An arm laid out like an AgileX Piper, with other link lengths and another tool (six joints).
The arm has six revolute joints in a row. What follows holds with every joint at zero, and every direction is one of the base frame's.
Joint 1 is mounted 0.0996 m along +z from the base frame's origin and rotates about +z.
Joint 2 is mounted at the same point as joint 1 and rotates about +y.
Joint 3 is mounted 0.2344 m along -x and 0.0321 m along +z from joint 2 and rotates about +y.
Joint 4 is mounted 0.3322 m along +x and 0.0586 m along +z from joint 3 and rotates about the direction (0.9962, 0, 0.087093).
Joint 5 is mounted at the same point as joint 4 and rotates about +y.
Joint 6 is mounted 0.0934 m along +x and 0.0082 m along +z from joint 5 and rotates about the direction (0.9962, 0, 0.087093).
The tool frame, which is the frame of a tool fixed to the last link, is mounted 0.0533 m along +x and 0.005 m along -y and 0.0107 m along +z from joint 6; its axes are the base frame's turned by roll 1.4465, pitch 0.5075 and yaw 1.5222 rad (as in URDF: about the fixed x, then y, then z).
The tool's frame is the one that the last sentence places.
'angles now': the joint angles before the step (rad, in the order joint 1, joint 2, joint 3, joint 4, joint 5, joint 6). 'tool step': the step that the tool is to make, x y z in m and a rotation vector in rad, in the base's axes. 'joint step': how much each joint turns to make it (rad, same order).
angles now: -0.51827, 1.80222, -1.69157, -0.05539, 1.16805, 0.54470
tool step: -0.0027, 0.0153, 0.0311, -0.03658, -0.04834, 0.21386
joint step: -0.00081, -0.07966, 0.01646, 0.08576, 0.00015, -0.23346
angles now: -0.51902, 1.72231, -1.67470, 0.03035, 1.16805, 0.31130
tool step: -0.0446, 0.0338, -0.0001, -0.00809, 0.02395, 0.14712
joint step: 0.00008, -0.23244, 0.25730, 0.04813, 0.00001, -0.16059
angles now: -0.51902, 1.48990, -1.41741, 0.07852, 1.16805, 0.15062
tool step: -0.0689, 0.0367, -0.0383, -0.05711, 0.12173, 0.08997
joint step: 0.02577, -0.29453, 0.37569, -0.08441, -0.00005, -0.06674
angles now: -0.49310, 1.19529, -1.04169, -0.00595, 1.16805, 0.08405
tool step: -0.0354, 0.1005, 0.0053, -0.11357, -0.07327, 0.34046
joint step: 0.30778, -0.38845, 0.28066, -0.06902, 0.00005, -0.03491
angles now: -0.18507, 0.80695, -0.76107, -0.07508, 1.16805, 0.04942
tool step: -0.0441, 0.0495, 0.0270, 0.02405, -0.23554, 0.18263
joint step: 0.14819, -0.38155, 0.15575, 0.06610, -0.00652, -0.02909
